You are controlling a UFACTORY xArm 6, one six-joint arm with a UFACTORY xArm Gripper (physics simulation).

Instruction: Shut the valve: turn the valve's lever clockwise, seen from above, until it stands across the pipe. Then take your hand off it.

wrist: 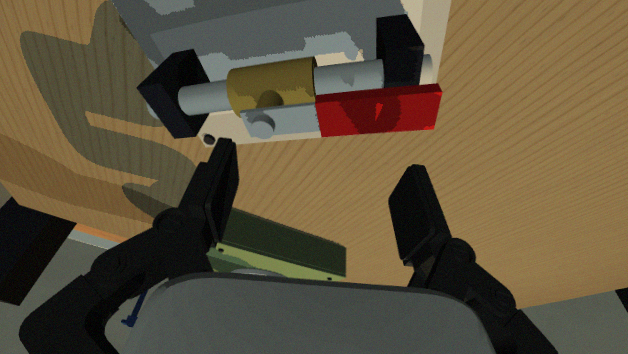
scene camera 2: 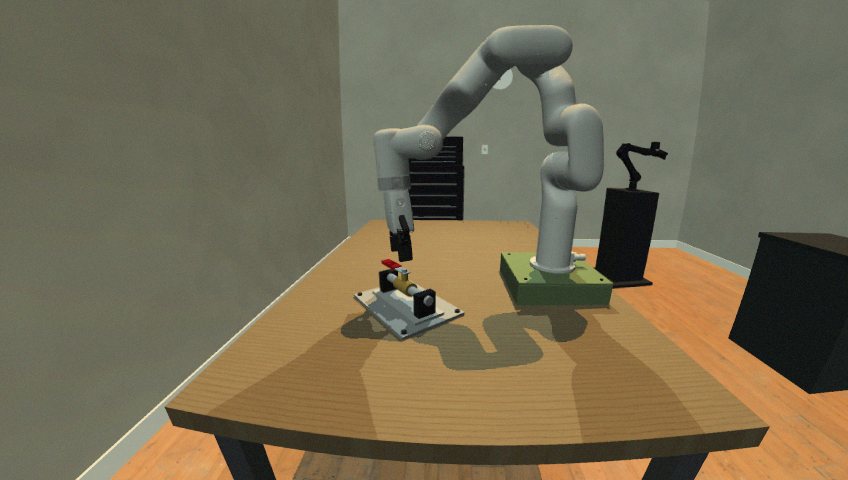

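The valve's lever (scene camera 2: 390, 263) (wrist: 379, 111) has a red handle and a grey inner end, and it lies along the pipe. The brass valve body (scene camera 2: 405, 285) (wrist: 272, 82) sits on a grey pipe (wrist: 348, 77) held between two black blocks. These stand on a pale base plate (scene camera 2: 401, 330) (wrist: 435, 30). My gripper (scene camera 2: 404, 259) (wrist: 320, 171) is open, fingers pointing down. In the scene view it is a little above the lever; in the wrist view its fingertips show apart from the lever. Nothing is between the fingers.
The wooden table (scene camera 2: 476, 410) (wrist: 525, 175) carries the valve plate and, to its right in the scene view, the green base block (scene camera 2: 559, 293) (wrist: 285, 235) of my arm. A dark cabinet (scene camera 2: 794, 309) stands beyond the table's right side.
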